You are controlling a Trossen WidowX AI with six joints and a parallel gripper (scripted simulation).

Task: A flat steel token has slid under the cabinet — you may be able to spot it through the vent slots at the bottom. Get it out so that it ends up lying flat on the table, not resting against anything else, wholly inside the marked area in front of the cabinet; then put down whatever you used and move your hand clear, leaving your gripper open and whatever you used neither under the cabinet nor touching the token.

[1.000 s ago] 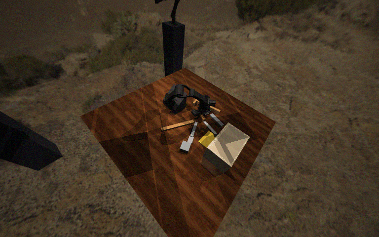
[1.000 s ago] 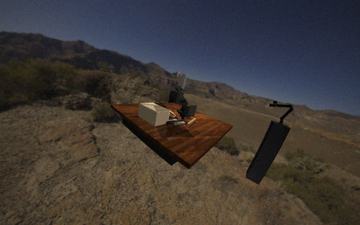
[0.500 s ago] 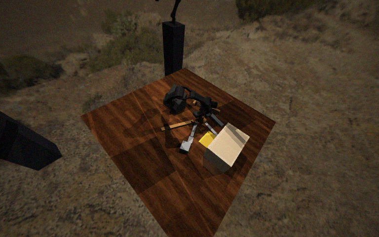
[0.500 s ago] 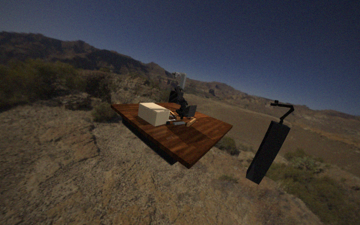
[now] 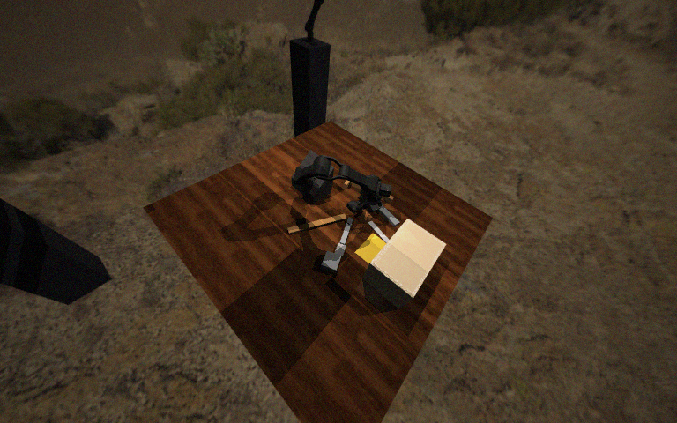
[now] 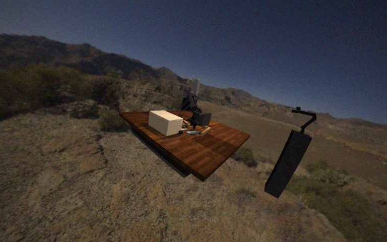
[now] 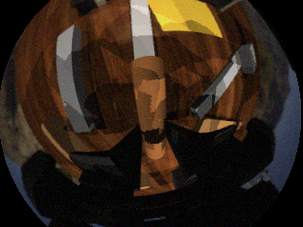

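My gripper tip is 110 mm short of the grey bar and 90 mm to the right of it. Also, from my gripper tip: wooden stick: 220 mm to the right, 110 mm behind; grey block: 330 mm to the right, 80 mm ahead, 10 mm above; grey scraper: 200 mm to the right, 50 mm ahead.
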